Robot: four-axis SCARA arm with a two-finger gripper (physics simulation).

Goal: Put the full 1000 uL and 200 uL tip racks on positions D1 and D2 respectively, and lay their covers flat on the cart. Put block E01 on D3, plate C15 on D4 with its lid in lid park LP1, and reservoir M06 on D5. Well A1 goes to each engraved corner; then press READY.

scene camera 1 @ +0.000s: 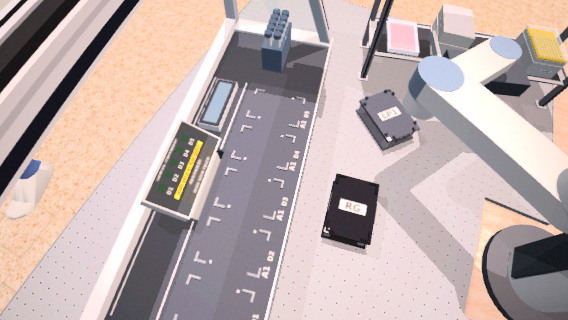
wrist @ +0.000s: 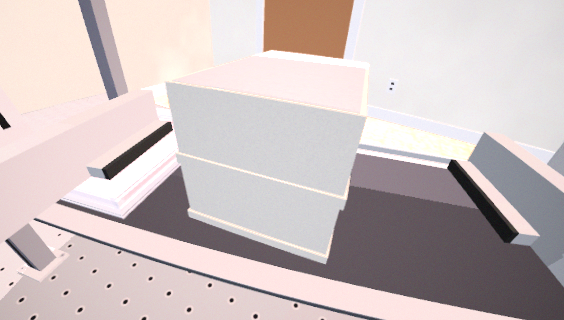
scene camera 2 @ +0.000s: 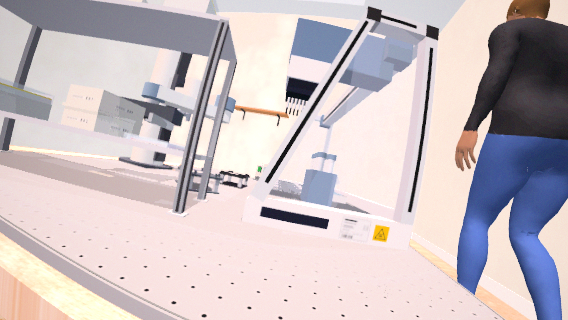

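Note:
A pale, closed two-tier box (scene camera 1: pixel 456 24) (scene camera 2: pixel 85 107) (wrist: pixel 265 150) stands upright on the shelf. My gripper (wrist: pixel 306 127) is open; its fingers stand apart on either side of the box in the wrist view, with a wider gap on the right. In scene camera 1 the arm hides the fingers. A rack with a yellow top (scene camera 1: pixel 545 45) and a pink-topped plate (scene camera 1: pixel 403 37) are on the shelf beside the box. The deck (scene camera 1: pixel 250 180) has engraved corners at D2 to D5 with no labware on them. The LP1 stand (scene camera 1: pixel 389 114) and the button console (scene camera 1: pixel 185 170) also show.
The shelf unit has an upright post (scene camera 1: pixel 374 45) (scene camera 2: pixel 201 120) near the box. A black RG stand (scene camera 1: pixel 352 207) lies beside the deck. A blue block with capped tubes (scene camera 1: pixel 276 45) (scene camera 2: pixel 319 187) stands at the deck's far end. A person (scene camera 2: pixel 520 90) stands at the right.

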